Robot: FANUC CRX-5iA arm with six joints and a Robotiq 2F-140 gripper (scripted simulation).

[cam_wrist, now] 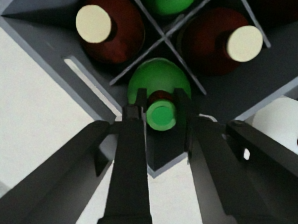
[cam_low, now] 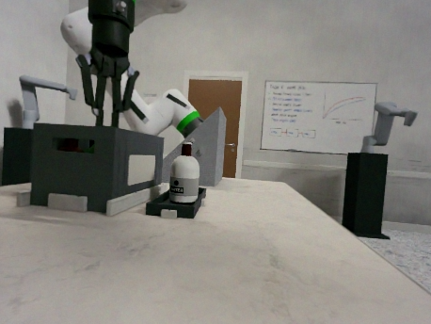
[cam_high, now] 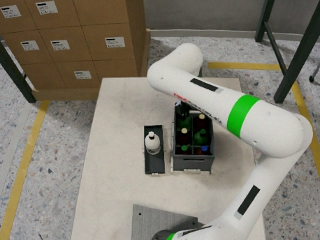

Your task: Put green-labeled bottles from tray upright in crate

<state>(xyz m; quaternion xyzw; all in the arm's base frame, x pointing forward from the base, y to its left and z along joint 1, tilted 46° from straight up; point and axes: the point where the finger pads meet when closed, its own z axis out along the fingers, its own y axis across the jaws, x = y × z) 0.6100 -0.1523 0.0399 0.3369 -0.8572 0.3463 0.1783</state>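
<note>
My hand is 10 cm above the dark crate, 9 cm past it and 3 cm to the left of it. Also, from my hand: white-labeled bottle 17 cm to the left, 10 cm below, 9 cm behind; dark tray 17 cm below, 16 cm to the left, 9 cm behind.
</note>
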